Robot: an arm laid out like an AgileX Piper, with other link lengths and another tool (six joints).
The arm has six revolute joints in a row. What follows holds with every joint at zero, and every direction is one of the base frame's. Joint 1 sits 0.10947 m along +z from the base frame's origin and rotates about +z. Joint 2 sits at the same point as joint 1 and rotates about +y. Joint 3 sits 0.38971 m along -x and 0.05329 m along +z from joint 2 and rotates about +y. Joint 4 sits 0.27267 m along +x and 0.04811 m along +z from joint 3 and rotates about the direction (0.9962, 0, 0.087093). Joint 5 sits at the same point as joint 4 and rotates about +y. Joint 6 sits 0.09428 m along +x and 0.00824 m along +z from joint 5 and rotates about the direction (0.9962, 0, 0.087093). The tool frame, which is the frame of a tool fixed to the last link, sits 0.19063 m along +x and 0.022 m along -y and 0.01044 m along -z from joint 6; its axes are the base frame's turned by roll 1.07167, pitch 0.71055 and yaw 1.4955 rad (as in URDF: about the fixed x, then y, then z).
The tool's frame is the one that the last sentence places.
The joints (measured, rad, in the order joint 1, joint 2, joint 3, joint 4, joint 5, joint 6), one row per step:
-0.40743, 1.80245, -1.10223, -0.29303, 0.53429, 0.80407
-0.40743, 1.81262, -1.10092, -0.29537, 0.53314, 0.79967
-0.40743, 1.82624, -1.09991, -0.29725, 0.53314, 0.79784
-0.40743, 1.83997, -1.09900, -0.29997, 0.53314, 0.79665
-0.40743, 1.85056, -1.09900, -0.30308, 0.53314, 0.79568
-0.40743, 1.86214, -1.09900, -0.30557, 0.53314, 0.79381
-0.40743, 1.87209, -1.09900, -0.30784, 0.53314, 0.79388
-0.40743, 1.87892, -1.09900, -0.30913, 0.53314, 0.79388
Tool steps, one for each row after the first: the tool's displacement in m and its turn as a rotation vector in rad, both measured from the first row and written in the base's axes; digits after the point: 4 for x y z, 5 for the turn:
-0.0007, -0.0002, -0.0050, 0.00111, 0.01153, 0.00557
-0.0018, -0.0001, -0.0116, 0.00496, 0.02610, 0.00834
-0.0030, -0.0002, -0.0182, 0.00843, 0.04075, 0.01107
-0.0037, -0.0005, -0.0230, 0.01009, 0.05173, 0.01385
-0.0045, -0.0007, -0.0283, 0.01235, 0.06367, 0.01710
-0.0052, -0.0007, -0.0329, 0.01474, 0.07348, 0.01848
-0.0057, -0.0008, -0.0360, 0.01656, 0.08013, 0.01932

